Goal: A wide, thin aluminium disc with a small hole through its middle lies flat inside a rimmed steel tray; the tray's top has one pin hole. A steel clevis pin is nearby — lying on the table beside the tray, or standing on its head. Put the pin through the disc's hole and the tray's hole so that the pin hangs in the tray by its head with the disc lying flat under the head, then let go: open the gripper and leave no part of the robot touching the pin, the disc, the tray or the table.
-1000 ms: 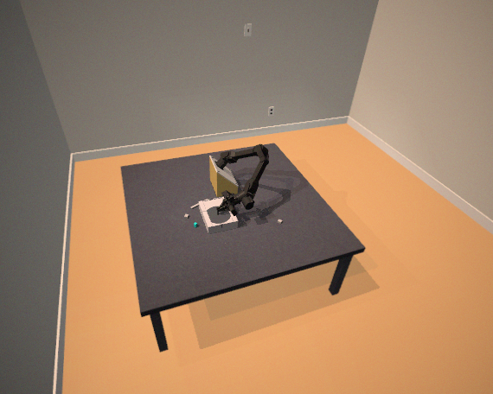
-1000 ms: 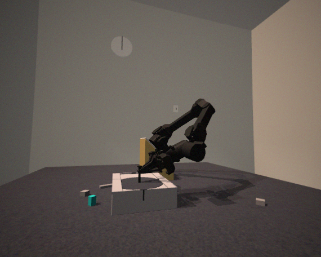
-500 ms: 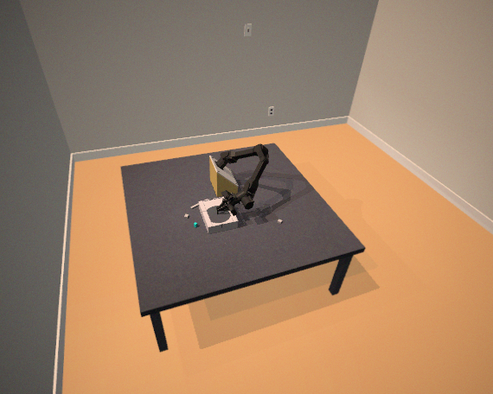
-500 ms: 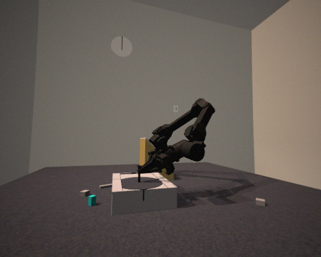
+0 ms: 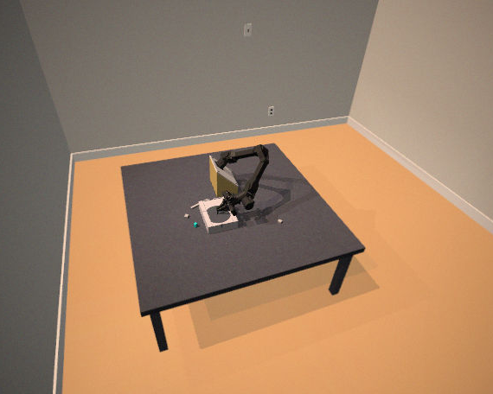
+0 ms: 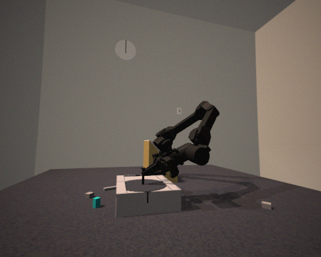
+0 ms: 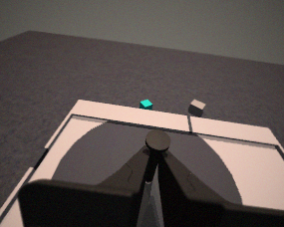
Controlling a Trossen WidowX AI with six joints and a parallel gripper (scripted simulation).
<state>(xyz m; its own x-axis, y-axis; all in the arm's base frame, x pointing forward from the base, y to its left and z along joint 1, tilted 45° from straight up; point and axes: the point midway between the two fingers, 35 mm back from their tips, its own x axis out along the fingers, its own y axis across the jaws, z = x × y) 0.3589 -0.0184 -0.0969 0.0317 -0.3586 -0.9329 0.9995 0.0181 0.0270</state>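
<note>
The clevis pin is 10 mm below my gripper tip. The rest, counted from my gripper tip: teal cube: 10 mm ahead, 140 mm to the right, 80 mm below; grey disc: 10 mm to the left, 30 mm below; rimmed tray: 30 mm behind, 10 mm to the left, 50 mm below.
</note>
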